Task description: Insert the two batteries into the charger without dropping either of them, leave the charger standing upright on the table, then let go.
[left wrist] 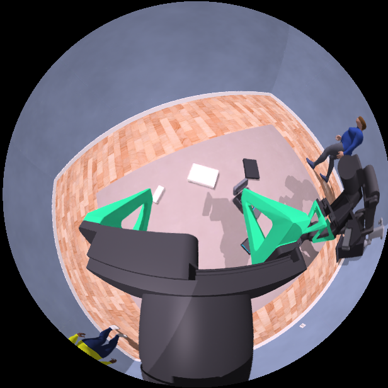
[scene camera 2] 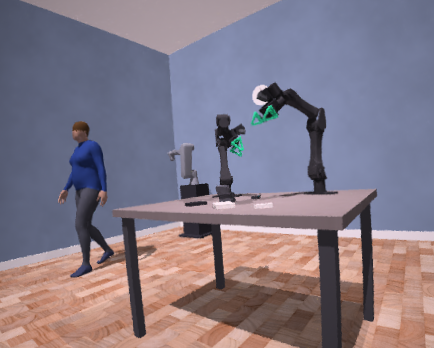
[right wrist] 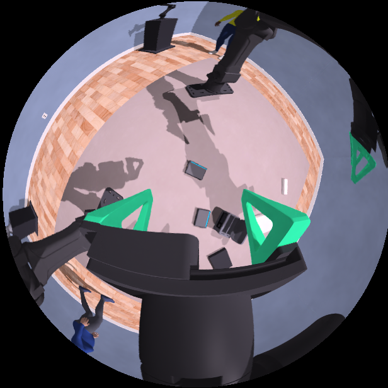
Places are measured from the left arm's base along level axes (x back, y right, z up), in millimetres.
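Pixels of known places: left gripper, fingertip midpoint: [scene camera 2: 257, 122]; right gripper, fingertip midpoint: [scene camera 2: 242, 153]; left arm's base at its link origin: [scene camera 2: 320, 193].
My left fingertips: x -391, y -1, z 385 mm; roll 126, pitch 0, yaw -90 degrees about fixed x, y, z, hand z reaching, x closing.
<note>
For each thing: its top centre in the pictures, then the offset to it from my left fingertips. "spot": a spot on its surface instead. Level surfaces: height alone.
- dark charger at a spot on its surface: [scene camera 2: 223, 193] spot: dy +160, dx -130, dz -333 mm
- white box at its top centre: [scene camera 2: 223, 203] dy +26, dx -205, dz -367 mm
- small white block at its top centre: [scene camera 2: 263, 204] dy -164, dx -122, dz -371 mm
- flat black box at its top centre: [scene camera 2: 195, 202] dy +254, dx -249, dz -370 mm
- table at its surface level: dz -385 mm
Two dark grey batteries with blue edges lie on the table: one battery [right wrist: 195, 170] [left wrist: 245, 246] and, closer to the charger, the other battery [right wrist: 202, 218]. The dark charger [scene camera 2: 223, 193] [left wrist: 240, 186] [right wrist: 229, 223] stands on the table; its slots are too small to judge. My left gripper [scene camera 2: 264, 117] [left wrist: 196, 193] is open and empty, high above the table. My right gripper [scene camera 2: 237, 146] [right wrist: 196, 193] is open and empty, above the table on the batteries' side. A finger partly covers the charger area in the left wrist view.
A white box [scene camera 2: 223, 205] [left wrist: 203, 175], a small white block [scene camera 2: 263, 205] [left wrist: 158, 194] [right wrist: 284, 186] and a flat black box [scene camera 2: 195, 203] [left wrist: 251, 169] [right wrist: 220, 258] lie on the table [scene camera 2: 300, 207]. A person in blue [scene camera 2: 87, 165] is beyond the table's edge.
</note>
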